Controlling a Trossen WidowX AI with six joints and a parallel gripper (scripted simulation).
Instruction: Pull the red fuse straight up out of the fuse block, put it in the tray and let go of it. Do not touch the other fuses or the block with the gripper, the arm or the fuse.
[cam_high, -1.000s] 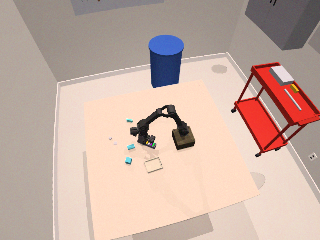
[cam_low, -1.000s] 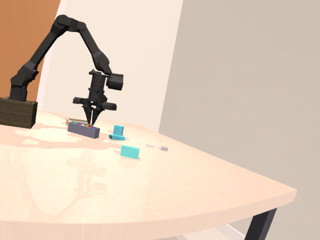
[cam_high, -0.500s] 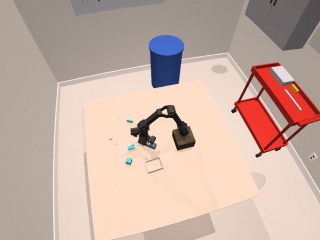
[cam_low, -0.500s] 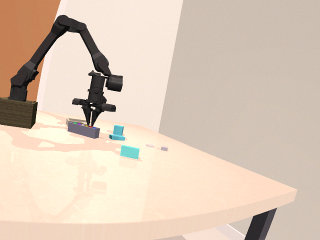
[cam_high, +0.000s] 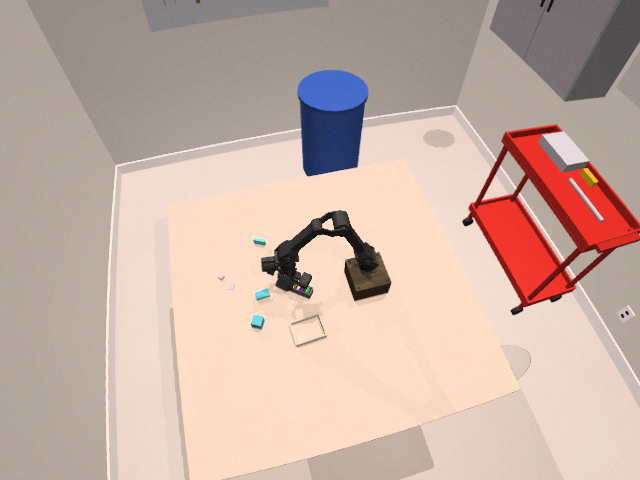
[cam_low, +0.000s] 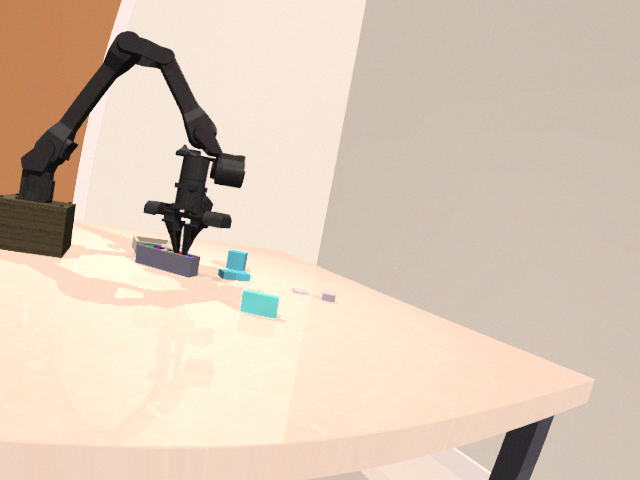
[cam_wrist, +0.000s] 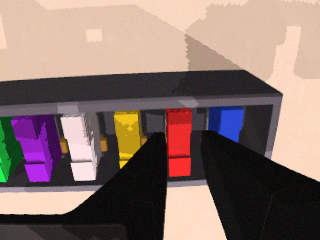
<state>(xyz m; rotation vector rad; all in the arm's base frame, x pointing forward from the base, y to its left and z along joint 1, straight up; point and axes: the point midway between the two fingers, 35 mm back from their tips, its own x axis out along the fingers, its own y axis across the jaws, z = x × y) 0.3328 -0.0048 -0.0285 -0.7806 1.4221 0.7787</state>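
Now: the beige tray 21 cm to the left of my gripper tip, 5 cm behind it and 3 cm below it. Also, from my gripper tip: red fuse (1 cm below).
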